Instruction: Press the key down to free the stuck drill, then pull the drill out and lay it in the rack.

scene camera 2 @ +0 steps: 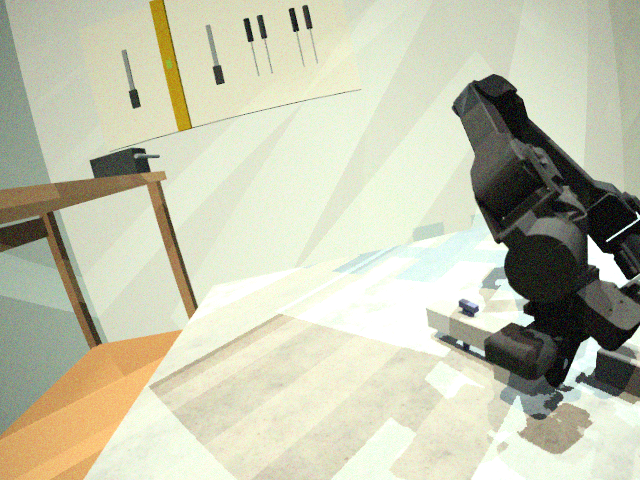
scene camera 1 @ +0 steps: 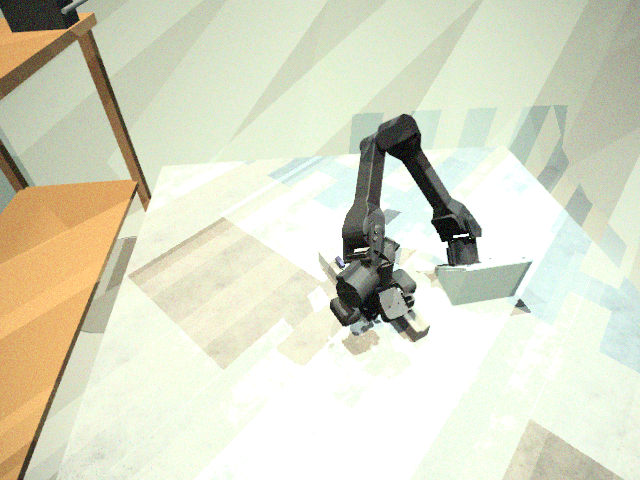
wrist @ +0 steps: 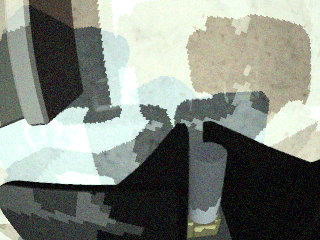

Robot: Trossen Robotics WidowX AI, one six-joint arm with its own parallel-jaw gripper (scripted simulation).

Note:
I see my gripper, a drill and a fixture block.
My gripper is seen too in scene camera 1 and in the wrist view.

